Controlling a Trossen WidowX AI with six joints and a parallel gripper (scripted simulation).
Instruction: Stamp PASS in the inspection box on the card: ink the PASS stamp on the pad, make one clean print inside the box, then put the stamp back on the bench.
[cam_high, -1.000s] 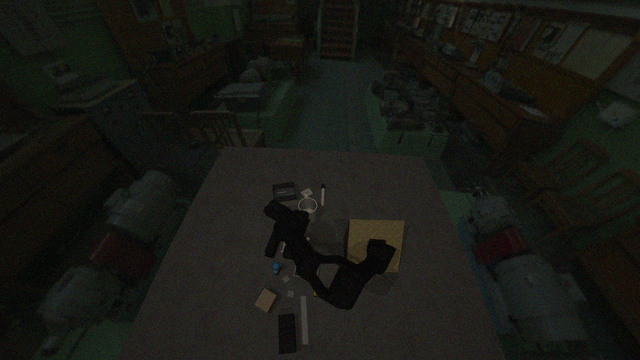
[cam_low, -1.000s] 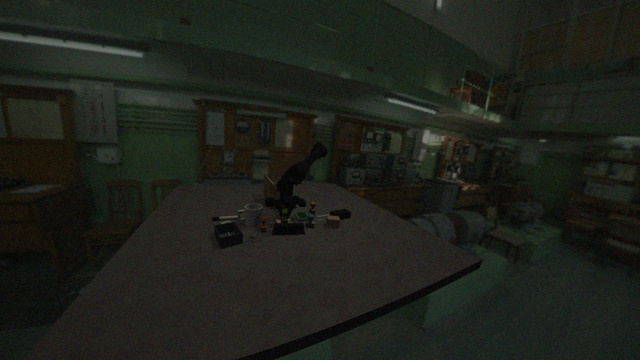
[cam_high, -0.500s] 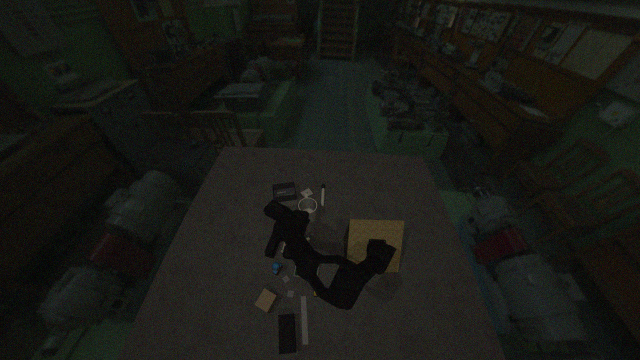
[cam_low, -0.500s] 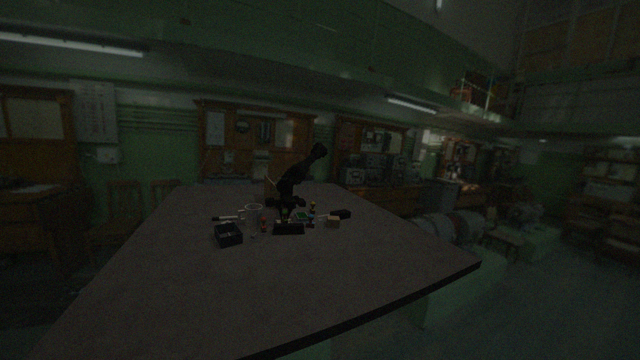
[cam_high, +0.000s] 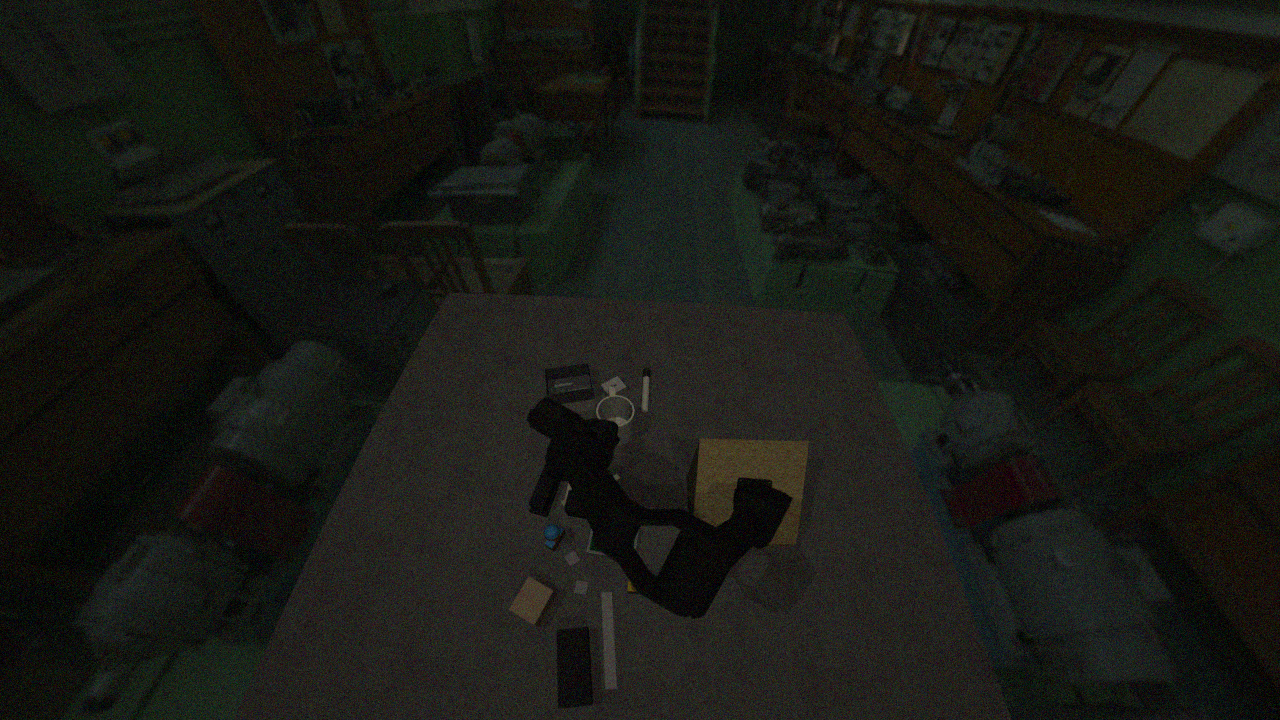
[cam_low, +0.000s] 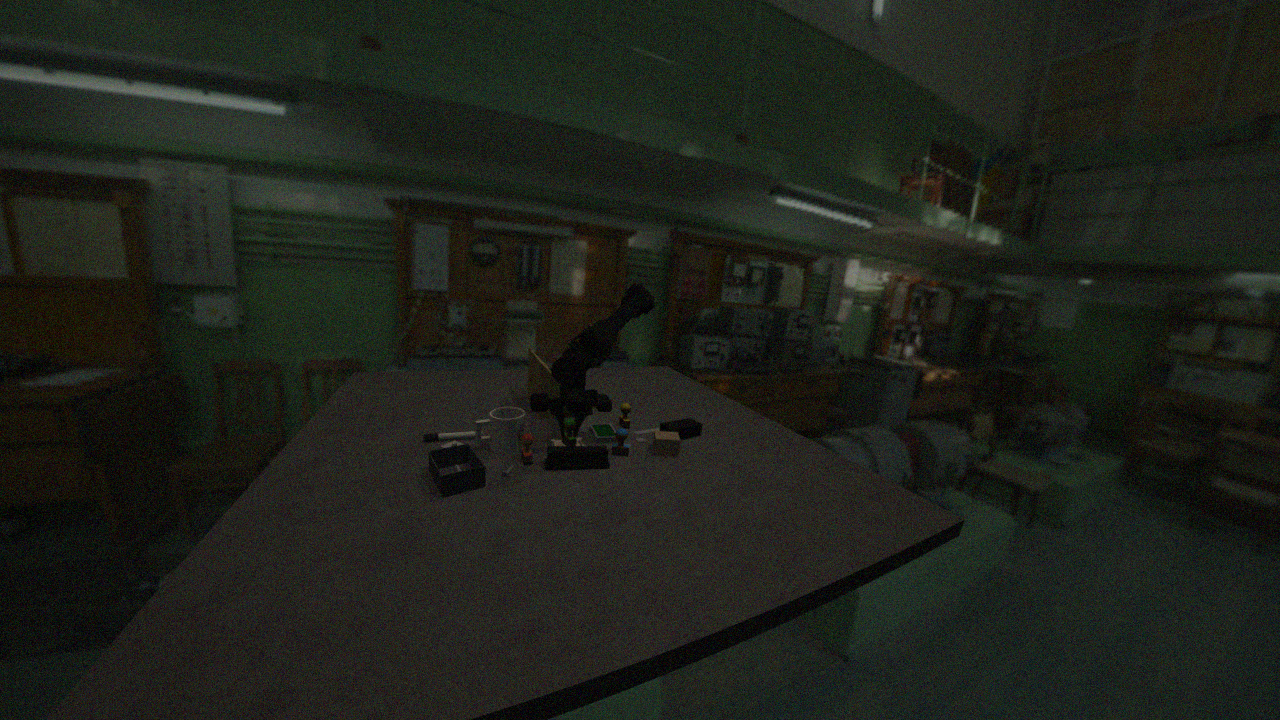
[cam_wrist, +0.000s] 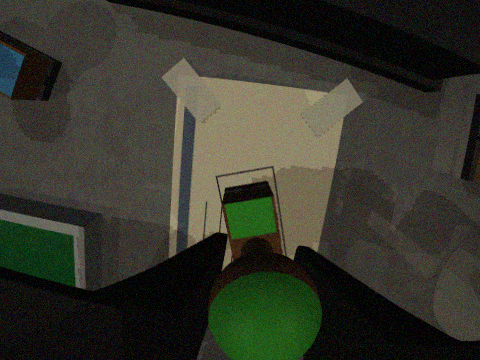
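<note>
The card lies 3 cm below my gripper tip and 1 cm ahead of it. Also, from my gripper tip: long black bar (9 cm ahead, 1 cm below); green stamp (right at my gripper tip); red stamp (10 cm to the right, 5 cm ahead, 1 cm below).
</note>
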